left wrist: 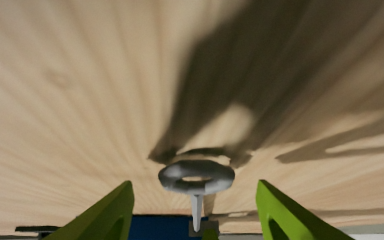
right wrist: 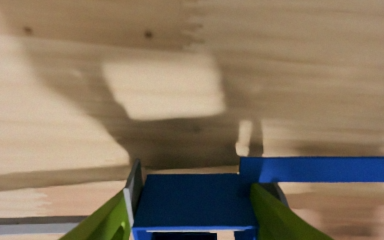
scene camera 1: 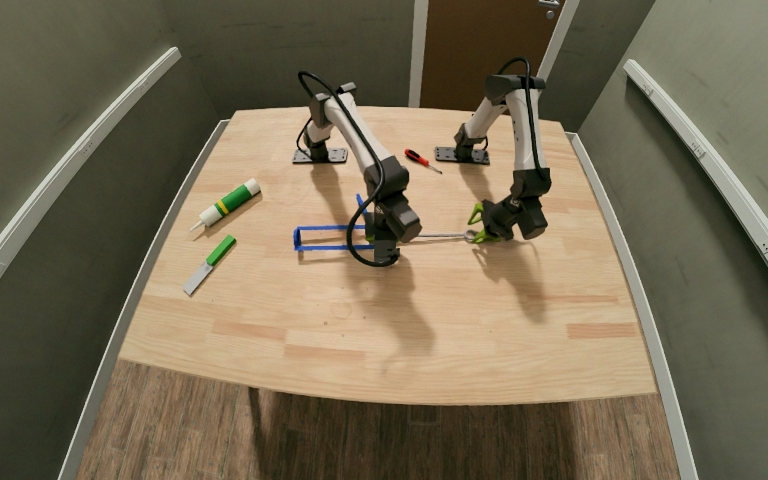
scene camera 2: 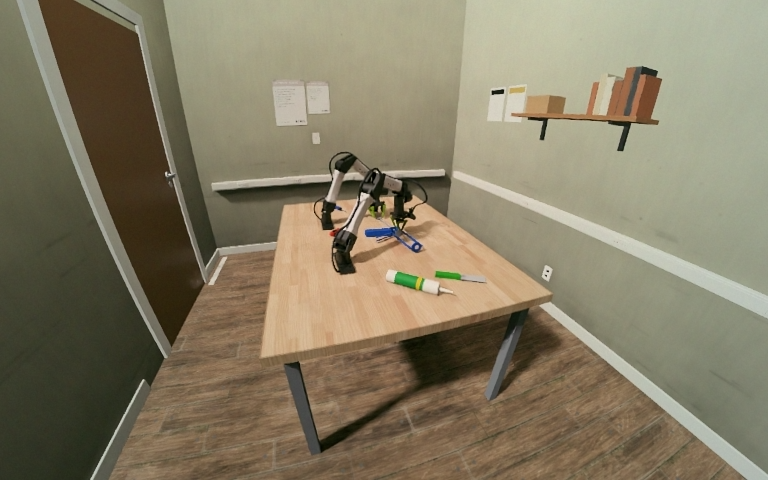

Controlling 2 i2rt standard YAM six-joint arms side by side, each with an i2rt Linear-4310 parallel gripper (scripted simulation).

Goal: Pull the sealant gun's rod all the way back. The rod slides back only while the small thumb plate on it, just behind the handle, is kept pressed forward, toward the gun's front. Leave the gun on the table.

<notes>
In view: my left gripper [scene camera 1: 470,233], my right gripper [scene camera 1: 384,242], a blue sealant gun [right wrist: 167,199] and a green-handled scraper [scene camera 1: 229,241].
My left gripper shows as well in the left wrist view [left wrist: 194,189]. My right gripper is seen too in the right wrist view [right wrist: 191,195]. The right wrist view does not show the green-handled scraper: it is out of frame.
</notes>
